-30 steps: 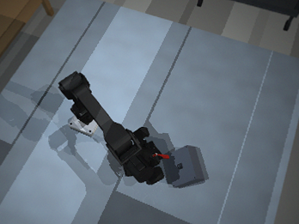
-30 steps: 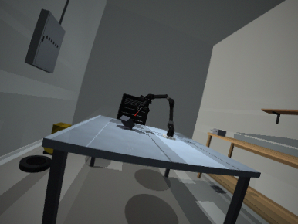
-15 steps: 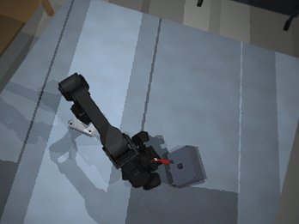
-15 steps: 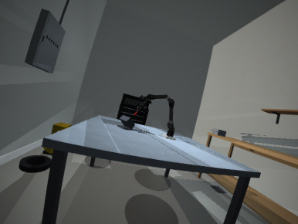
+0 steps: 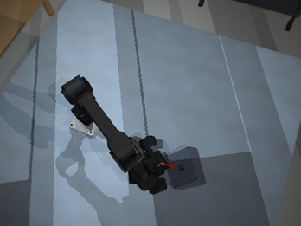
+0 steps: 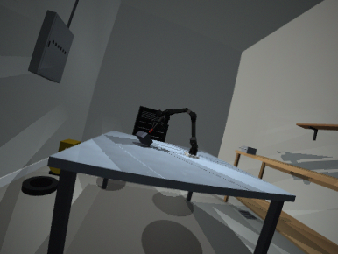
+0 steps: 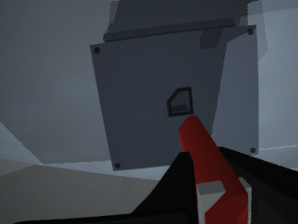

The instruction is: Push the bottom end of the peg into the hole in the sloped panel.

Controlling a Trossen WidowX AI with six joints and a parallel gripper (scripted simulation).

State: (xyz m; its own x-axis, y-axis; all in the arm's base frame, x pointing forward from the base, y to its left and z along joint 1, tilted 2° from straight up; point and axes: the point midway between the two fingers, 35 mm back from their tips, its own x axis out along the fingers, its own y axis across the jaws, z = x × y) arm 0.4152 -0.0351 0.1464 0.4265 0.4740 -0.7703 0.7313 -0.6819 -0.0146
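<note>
Right now the dark sloped panel is 5 cm ahead of my gripper tip, 5 cm to the left of it and 9 cm below it. Round my gripper tip: red square-sided peg: 1 cm behind, 1 cm to the right, 1 cm above.
</note>
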